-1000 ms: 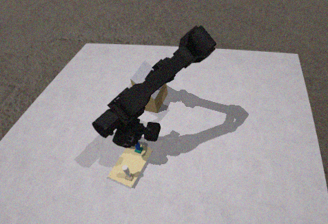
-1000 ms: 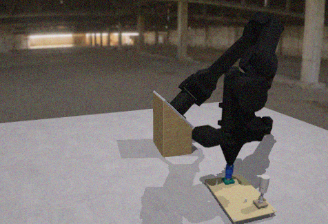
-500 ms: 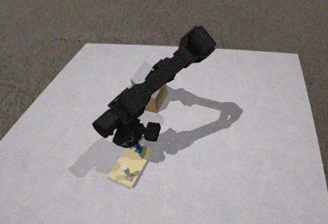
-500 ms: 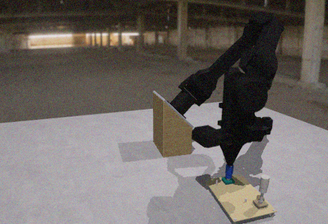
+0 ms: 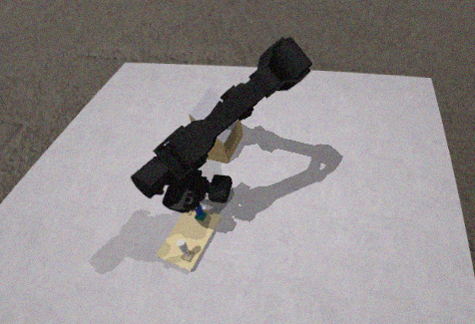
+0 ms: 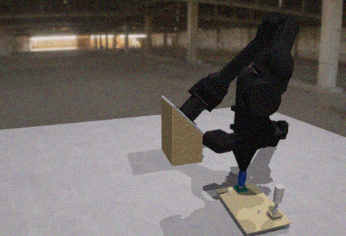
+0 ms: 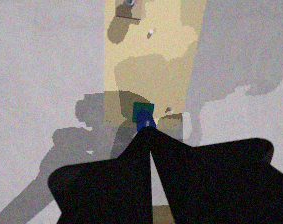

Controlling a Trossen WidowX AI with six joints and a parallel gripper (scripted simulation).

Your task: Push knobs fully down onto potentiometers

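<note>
Right now the blue knob is 2 cm below my gripper tip. Round my gripper tip: grey knob 11 cm ahead, 2 cm to the left.
</note>
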